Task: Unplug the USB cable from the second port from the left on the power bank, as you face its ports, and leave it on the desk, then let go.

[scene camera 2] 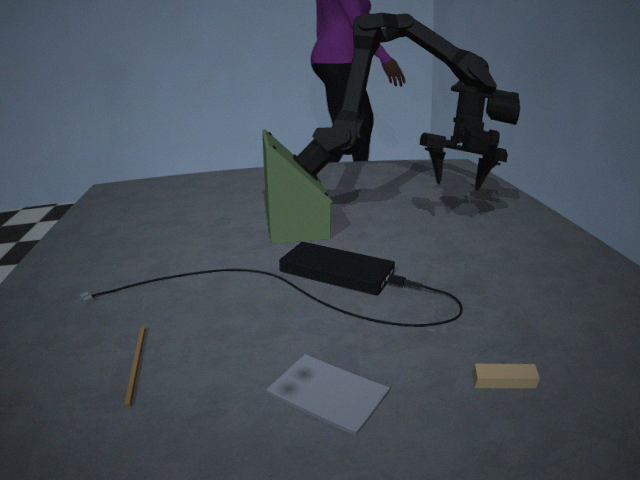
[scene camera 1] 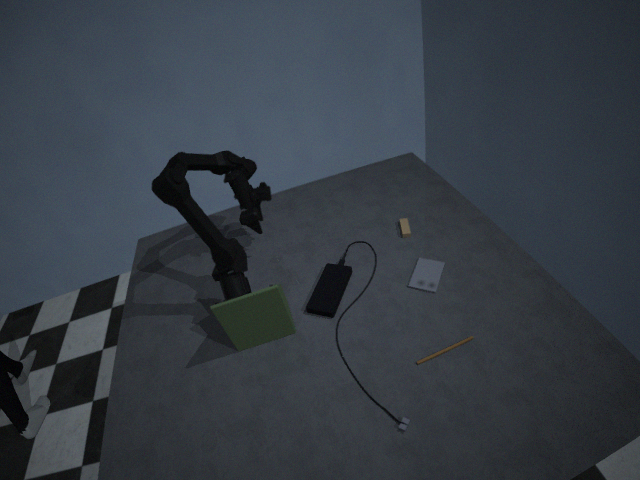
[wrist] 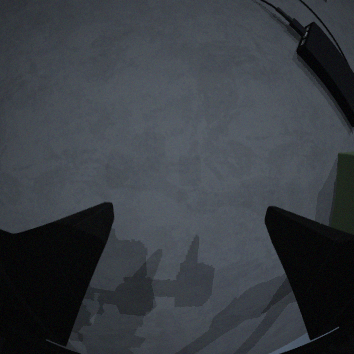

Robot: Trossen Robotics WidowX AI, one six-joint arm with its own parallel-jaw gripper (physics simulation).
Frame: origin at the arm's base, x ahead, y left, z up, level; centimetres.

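Seen in the pictures: gripper, fingertip midpoint: (scene camera 2: 458, 187) (scene camera 1: 261, 227) (wrist: 192, 213); arm's base, origin of the base link: (scene camera 2: 304, 167) (scene camera 1: 238, 297).
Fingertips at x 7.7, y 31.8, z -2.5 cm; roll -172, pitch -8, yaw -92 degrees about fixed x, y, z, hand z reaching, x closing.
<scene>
Offsets run from my fingertips to a thing's top centre. "pt": to the spot under its first point.
The black power bank @(dy -27.7, dx +16.8, dz -6.9 cm) (scene camera 1: 329, 289) (scene camera 2: 336, 266) (wrist: 327, 67) lies flat on the desk. The cable's dark plug @(pt dy -17.9, dx +22.7, dz -7.6 cm) (scene camera 1: 341, 260) (scene camera 2: 397, 280) (wrist: 297, 25) sits in its port end, apparently in the second port from the left as one faces the ports, though the ports look small. The black cable @(pt dy -18.1, dx +33.7, dz -8.7 cm) (scene camera 1: 375, 254) (scene camera 2: 460, 308) loops away over the desk to a pale connector @(pt dy -71.0, dx +23.7, dz -8.0 cm) (scene camera 1: 403, 424) (scene camera 2: 87, 296). My gripper (scene camera 2: 458, 186) (wrist: 192, 213) is open and empty, pointing down above the desk, well to the side of the power bank and apart from the plug.
The green wedge base (scene camera 1: 255, 318) (scene camera 2: 298, 211) (wrist: 345, 192) carries the arm beside the power bank. A grey card @(dy -31.9, dx +45.3, dz -8.5 cm) (scene camera 1: 427, 273) (scene camera 2: 330, 395), a tan block @(dy -10.0, dx +47.0, dz -7.4 cm) (scene camera 1: 404, 227) (scene camera 2: 506, 376) and an orange stick @(dy -56.7, dx +39.7, dz -8.5 cm) (scene camera 1: 444, 350) (scene camera 2: 135, 366) lie on the desk. A person stands behind the desk.
</scene>
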